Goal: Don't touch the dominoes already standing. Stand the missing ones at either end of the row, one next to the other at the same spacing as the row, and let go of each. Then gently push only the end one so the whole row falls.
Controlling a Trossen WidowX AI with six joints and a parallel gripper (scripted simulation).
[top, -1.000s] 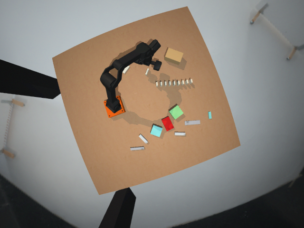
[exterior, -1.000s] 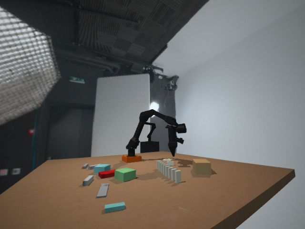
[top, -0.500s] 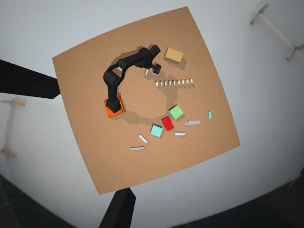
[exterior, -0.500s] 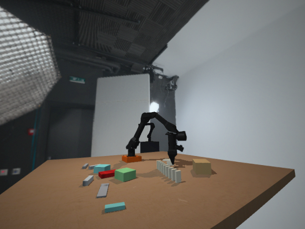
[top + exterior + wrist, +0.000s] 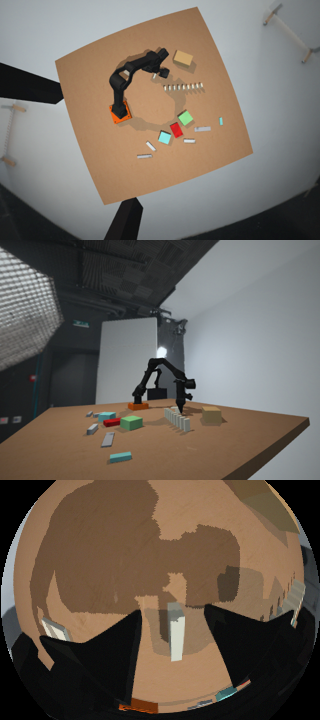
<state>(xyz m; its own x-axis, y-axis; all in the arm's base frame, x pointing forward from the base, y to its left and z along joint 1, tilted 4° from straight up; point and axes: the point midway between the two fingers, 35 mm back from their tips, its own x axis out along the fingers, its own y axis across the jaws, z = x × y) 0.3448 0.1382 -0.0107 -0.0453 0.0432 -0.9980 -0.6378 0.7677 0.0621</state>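
Right now the tan box is 22 cm ahead of my gripper tip, 1 cm to the right of it and 2 cm above it. Also, from my gripper tip: green block (2 cm ahead, 39 cm to the right, 1 cm above); then red block (7 cm behind, 44 cm to the right); then cream tile (16 cm behind, 12 cm to the left).
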